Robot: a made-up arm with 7 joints.
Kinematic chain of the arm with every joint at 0, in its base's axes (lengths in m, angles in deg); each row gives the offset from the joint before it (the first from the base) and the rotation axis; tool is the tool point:
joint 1: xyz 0 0 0 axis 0 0.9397 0.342
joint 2: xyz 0 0 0 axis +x
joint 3: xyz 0 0 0 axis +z
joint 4: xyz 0.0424 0 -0.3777 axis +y
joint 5: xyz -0.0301 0 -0.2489 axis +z
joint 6: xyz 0 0 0 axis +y
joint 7: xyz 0 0 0 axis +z
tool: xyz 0 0 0
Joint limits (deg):
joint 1: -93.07..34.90
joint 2: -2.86..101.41
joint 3: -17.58..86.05
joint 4: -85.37..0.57
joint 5: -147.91..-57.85
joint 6: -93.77..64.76
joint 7: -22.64..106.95
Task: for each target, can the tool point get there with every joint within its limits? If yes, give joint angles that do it. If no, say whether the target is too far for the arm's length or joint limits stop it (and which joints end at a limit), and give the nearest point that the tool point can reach.
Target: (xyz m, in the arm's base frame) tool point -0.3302 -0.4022 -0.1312
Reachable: no: joint limits stop it (at a limit: joint 1, joint 2, joint 3, joint 4) | nearest point -0.3218 -0.0678 -0.5331 | short by 0.523 m
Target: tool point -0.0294 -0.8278 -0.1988
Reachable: no: too far | nearest point 0.3452 -0.3319 0.1916 | short by 0.734 m
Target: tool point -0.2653 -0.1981 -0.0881
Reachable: no: joint limits stop it (at a limit: joint 1, joint 2, joint 3, joint 4) | nearest point -0.3318 -0.0571 -0.5282 | short by 0.467 m
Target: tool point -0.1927 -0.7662 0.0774
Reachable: no: too far | nearest point 0.3452 -0.3319 0.1916 | short by 0.701 m
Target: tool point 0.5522 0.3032 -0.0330
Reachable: yes | joints -69.29 44.61 11.29 -13.36 -72.49 9.39 94.66
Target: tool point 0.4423 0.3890 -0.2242
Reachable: yes | joints -42.84 48.25 -4.52 -18.06 -139.25 -6.60 15.55
